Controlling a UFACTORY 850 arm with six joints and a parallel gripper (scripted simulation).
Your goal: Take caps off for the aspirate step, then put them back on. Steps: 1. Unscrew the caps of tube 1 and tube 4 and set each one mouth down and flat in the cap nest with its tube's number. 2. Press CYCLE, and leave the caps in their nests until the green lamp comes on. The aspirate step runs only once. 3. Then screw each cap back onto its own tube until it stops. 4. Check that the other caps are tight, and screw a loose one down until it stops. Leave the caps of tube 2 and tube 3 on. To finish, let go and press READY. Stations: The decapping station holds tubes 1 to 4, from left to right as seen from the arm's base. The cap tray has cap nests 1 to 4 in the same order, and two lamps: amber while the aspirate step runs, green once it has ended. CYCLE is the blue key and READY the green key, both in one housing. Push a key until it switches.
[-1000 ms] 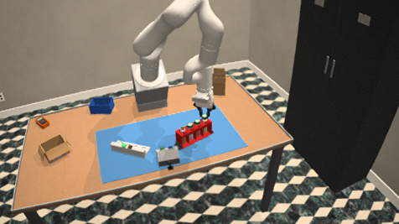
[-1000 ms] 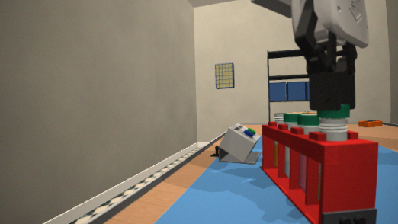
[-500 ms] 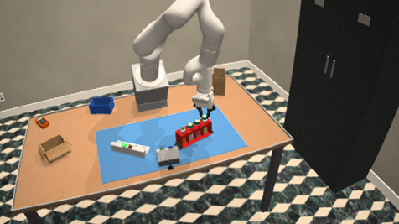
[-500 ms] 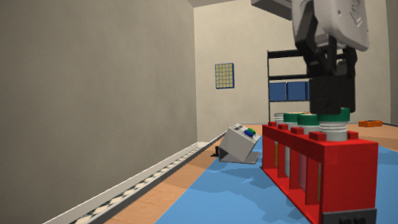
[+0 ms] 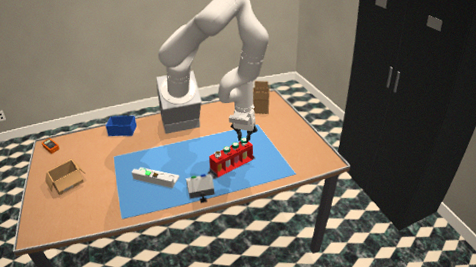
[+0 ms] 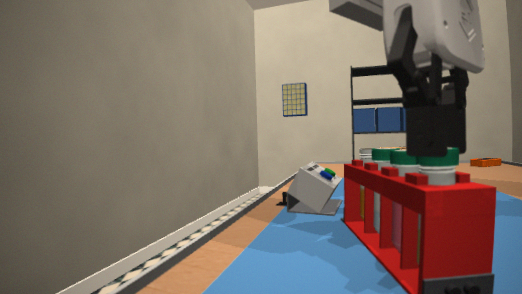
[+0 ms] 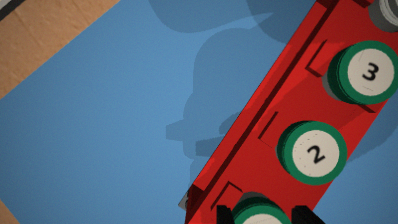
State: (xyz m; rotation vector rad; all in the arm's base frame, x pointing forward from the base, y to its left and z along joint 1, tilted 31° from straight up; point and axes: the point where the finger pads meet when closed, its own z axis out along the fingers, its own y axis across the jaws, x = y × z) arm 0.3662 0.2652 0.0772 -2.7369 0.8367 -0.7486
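Right now the green cap is 20 mm below my hand. Also, from my hand: green ready key: 280 mm to the right, 140 mm ahead, 70 mm below; then key housing: 250 mm to the right, 160 mm ahead, 90 mm below; then blue cycle key: 230 mm to the right, 140 mm ahead, 70 mm below.
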